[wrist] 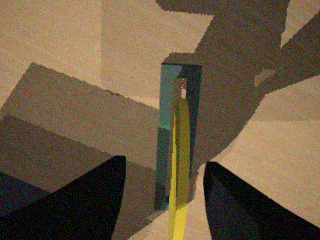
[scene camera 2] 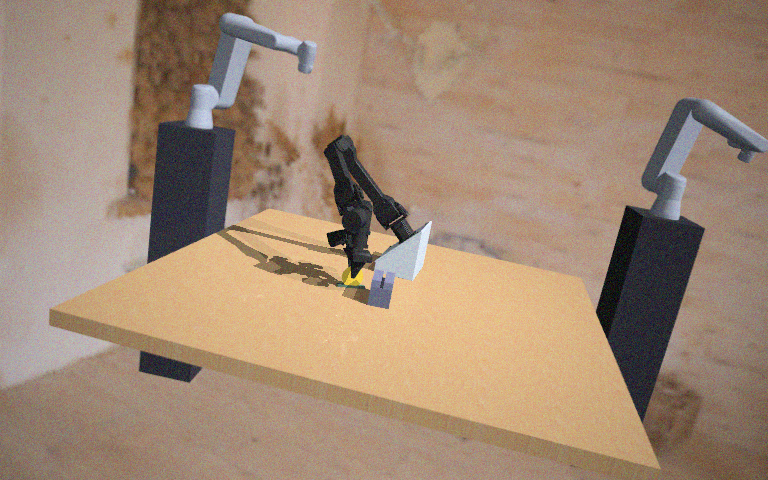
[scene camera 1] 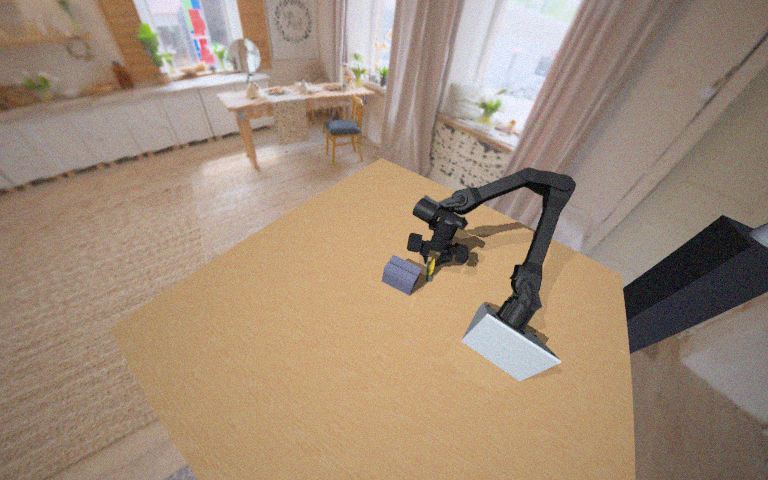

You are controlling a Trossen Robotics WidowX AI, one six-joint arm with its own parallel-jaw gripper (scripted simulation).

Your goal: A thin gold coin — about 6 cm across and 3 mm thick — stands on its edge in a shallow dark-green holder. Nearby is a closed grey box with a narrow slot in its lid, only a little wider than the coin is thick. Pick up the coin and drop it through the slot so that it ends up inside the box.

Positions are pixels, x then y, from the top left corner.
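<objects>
Gripper visibility: my gripper appears in scene camera 1 [430,264], in scene camera 2 [351,276] and in the wrist view [165,168].
</objects>
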